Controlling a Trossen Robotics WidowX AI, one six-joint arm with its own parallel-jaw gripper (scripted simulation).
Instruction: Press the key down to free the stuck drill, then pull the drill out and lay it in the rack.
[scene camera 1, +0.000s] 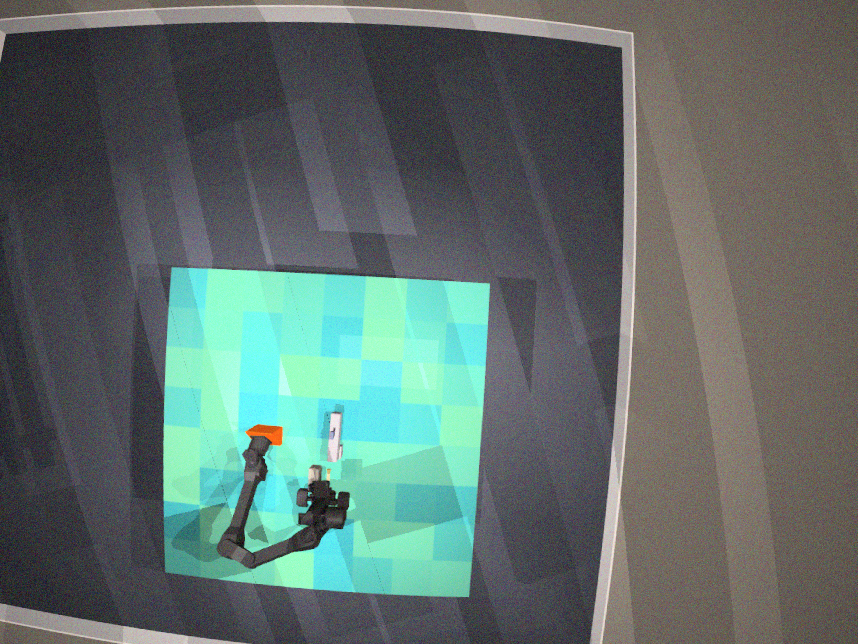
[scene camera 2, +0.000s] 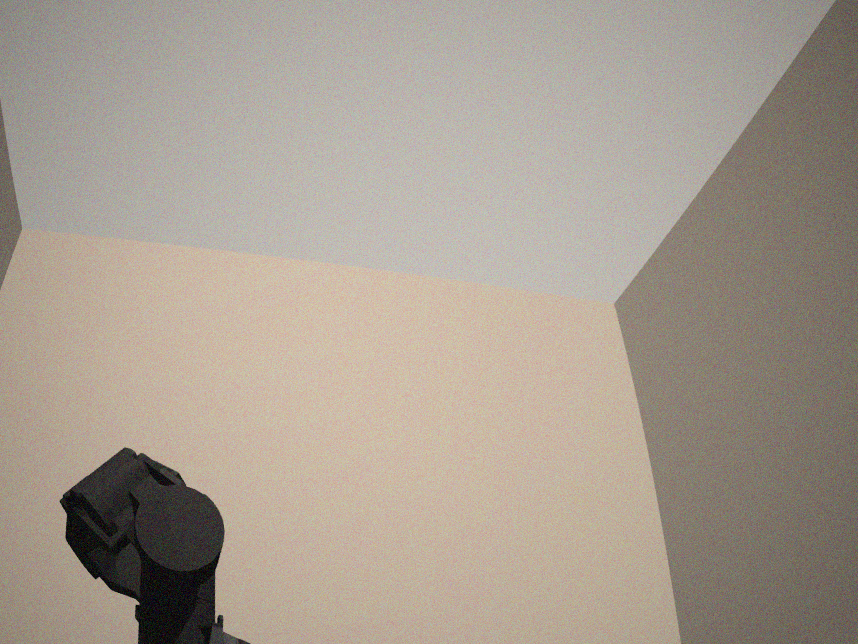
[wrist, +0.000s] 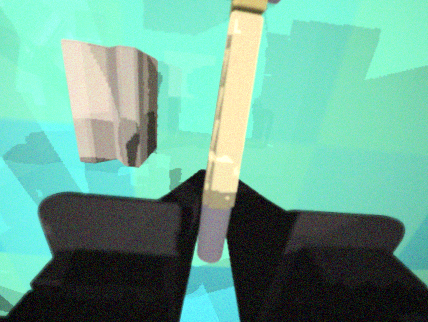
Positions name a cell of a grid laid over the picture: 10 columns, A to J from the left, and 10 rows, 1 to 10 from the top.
Note:
My gripper (scene camera 1: D8) carries a drill.
My gripper is seen too in the wrist view (wrist: E6).

